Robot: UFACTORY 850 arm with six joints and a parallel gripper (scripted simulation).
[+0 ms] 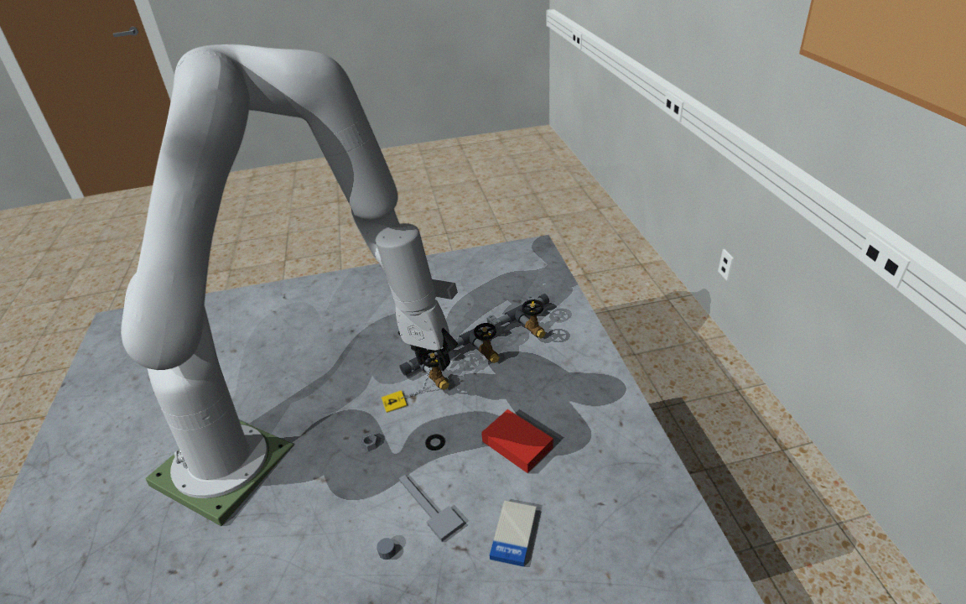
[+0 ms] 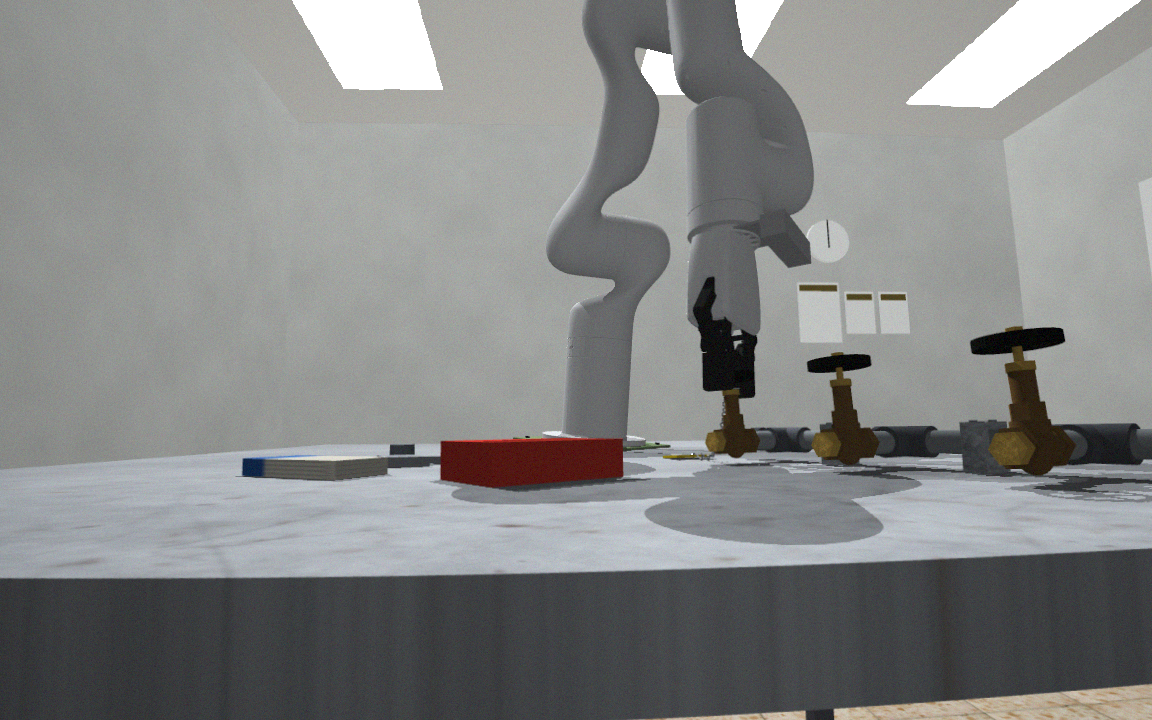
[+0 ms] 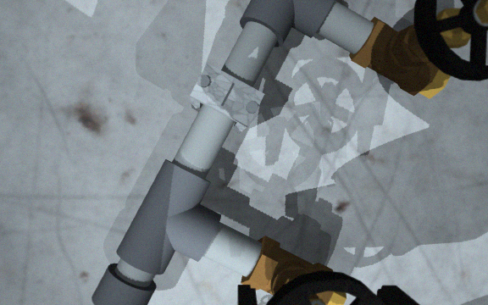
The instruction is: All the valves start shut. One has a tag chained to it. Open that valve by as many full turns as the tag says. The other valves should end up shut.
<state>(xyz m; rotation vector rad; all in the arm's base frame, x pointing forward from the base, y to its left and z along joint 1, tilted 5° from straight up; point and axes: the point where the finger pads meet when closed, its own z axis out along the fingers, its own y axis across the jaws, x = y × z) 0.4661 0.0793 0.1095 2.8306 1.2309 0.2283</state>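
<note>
The yellow tag lies 90 mm below my hand, 90 mm behind it and 20 mm to the right of it. The rest, counted from my hand: black washer: 160 mm to the right, 90 mm below, 30 mm behind; then red block: 210 mm to the right, 130 mm ahead, 80 mm below; then grey nut: 170 mm behind, 120 mm to the right, 80 mm below.
</note>
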